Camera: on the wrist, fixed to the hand. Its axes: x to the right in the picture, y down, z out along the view.
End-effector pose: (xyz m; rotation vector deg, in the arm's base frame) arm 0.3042 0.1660 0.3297 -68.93 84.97 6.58
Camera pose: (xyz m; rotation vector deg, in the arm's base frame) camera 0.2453 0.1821 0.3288 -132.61 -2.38 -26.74
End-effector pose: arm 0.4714 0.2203 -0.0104 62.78 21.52 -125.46
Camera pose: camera 0.5310 0.2068 -0.0105 -2.24 -82.14 124.10
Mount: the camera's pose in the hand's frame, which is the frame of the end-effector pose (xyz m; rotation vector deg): -0.0202 0.0497 -0.0292 -27.43 -14.47 -91.40
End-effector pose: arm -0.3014 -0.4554 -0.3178 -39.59 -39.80 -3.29
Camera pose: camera -0.2870 -0.4378 -0.3745 -24.73 -77.47 -95.22
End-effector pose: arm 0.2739 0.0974 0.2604 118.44 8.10 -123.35
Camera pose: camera 0.3121 0.0545 0.2812 -49.96 -100.52 90.98
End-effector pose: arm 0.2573 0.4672 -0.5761 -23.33 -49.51 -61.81
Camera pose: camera 0.3095 0.4816 -0.6044 -10.22 -64.65 -159.34
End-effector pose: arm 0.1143 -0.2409 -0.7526 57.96 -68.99 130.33
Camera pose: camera 0.0853 -0.2447 -0.8062 74.89 -28.22 34.77
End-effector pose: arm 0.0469 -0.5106 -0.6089 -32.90 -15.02 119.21
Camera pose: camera 0.0339 -0.5557 -0.6480 -10.16 -56.54 28.87
